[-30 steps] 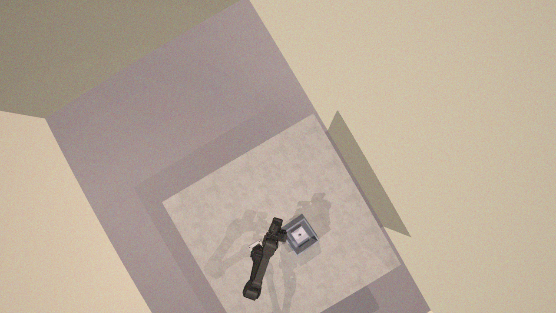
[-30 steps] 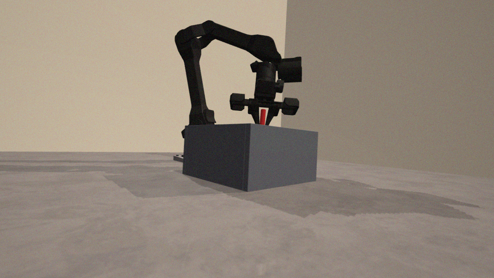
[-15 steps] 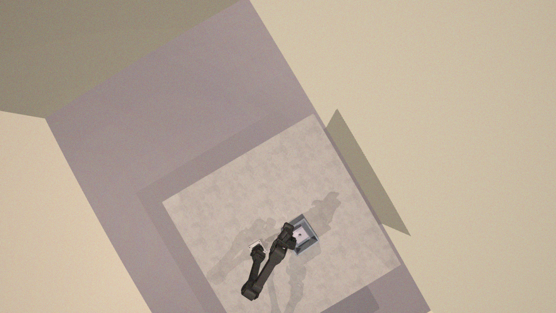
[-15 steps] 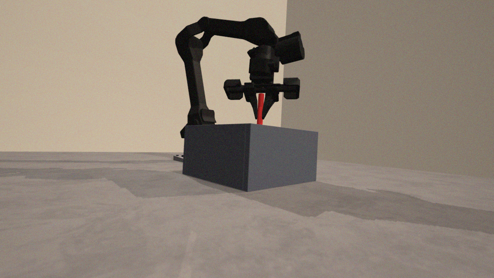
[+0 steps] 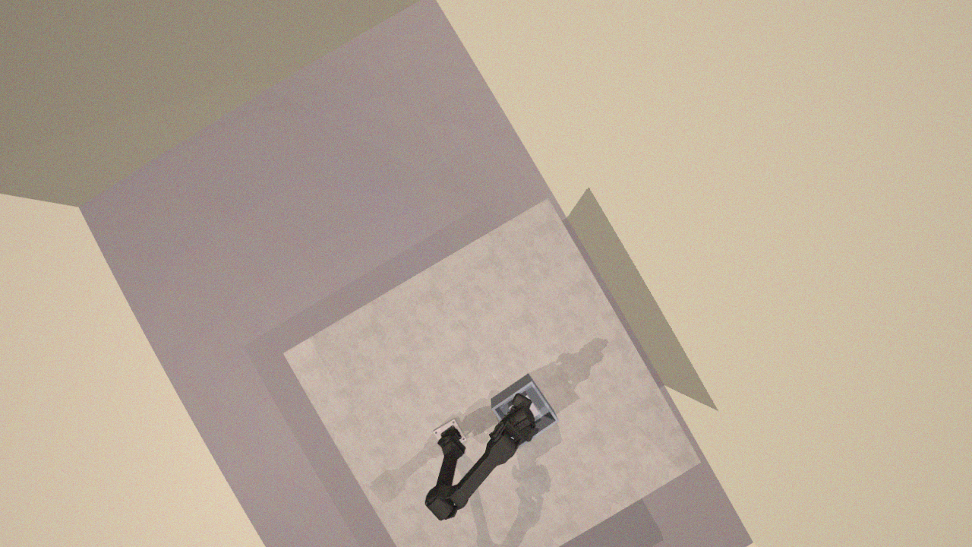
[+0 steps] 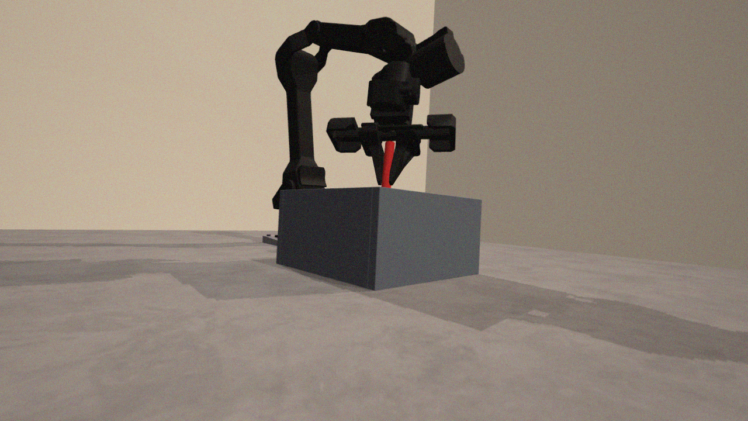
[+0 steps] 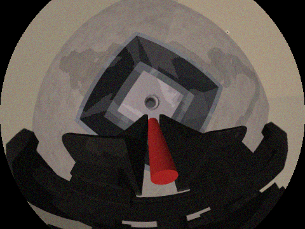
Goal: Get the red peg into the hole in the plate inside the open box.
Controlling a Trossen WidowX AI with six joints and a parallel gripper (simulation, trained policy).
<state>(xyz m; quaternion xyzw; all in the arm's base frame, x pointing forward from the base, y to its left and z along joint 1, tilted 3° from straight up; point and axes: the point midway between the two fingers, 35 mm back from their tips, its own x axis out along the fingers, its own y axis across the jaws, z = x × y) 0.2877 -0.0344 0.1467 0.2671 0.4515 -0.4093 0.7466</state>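
My gripper tip is 1 cm past the red peg, 1 cm to the right of it and 2 cm below it. The rest, counted from my gripper tip: grey-blue box: 1 cm ahead, 2 cm to the right, 9 cm below; pale plate: 1 cm ahead, 2 cm to the right, 7 cm below.
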